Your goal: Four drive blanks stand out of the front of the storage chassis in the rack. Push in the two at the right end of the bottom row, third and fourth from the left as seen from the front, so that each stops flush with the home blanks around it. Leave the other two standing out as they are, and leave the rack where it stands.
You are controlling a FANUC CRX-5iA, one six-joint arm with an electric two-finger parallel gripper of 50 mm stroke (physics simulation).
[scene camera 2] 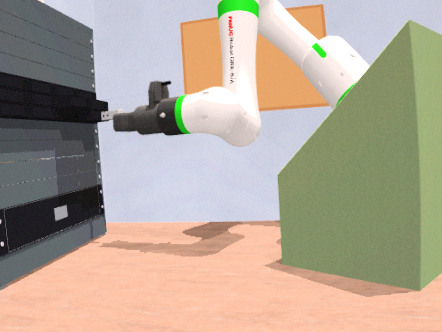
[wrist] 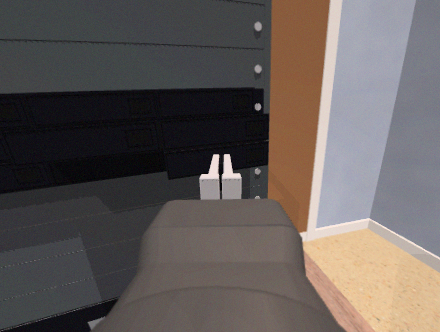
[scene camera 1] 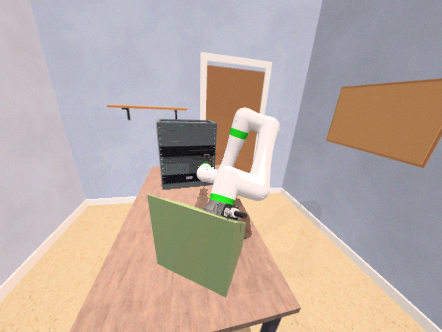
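Seen in the pictures: gripper, between the fingertips: (scene camera 2: 103,116) (wrist: 221,165); arm's base, origin of its link: (scene camera 1: 217,214).
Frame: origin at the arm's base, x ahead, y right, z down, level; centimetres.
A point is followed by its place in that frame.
The storage chassis (scene camera 1: 185,151) @[x 74.1, y 9.9, z -10.7 cm] (scene camera 2: 45,100) @[x 74.7, y 7.9, z -10.7 cm] (wrist: 90,108) @[x 72.3, y 17.8, z -13.6 cm] is a black band across the dark rack (scene camera 1: 187,132) @[x 75.1, y 12.5, z -27.1 cm] (scene camera 2: 45,37) @[x 75.3, y 11.7, z -26.4 cm] (wrist: 125,65) @[x 72.9, y 21.5, z -17.7 cm]. In the wrist view, the right-end blank (wrist: 215,164) of the bottom row stands forward of the darker third blank (wrist: 107,167) @[x 72.3, y 17.9, z -7.7 cm] on its left. Whether that third blank is exactly flush cannot be told. The middle row's right-end blank (wrist: 210,132) @[x 66.4, y 27.3, z -10.7 cm] also stands out. My gripper (scene camera 2: 102,116) @[x 65.3, y 27.8, z -7.6 cm] (wrist: 221,165) @[x 65.3, y 27.8, z -7.6 cm] is shut and empty, its fingertips at the front of the bottom right-end blank, touching or nearly touching; exact contact is unclear.
A tall green block (scene camera 1: 195,242) @[x -9.5, y -15.8, z 0.9 cm] (scene camera 2: 355,175) @[x 15.6, y -20.3, z 8.7 cm] stands on the wooden table (scene camera 1: 125,250) @[x 24.9, y -43.2, z 26.9 cm] (scene camera 2: 175,295) @[x 46.9, y -18.2, z 26.9 cm] in front of the rack. Grey panels with screw heads lie above and below the chassis. A black panel with a light label (scene camera 2: 61,213) @[x 74.9, y 13.5, z 16.1 cm] is low in the rack.
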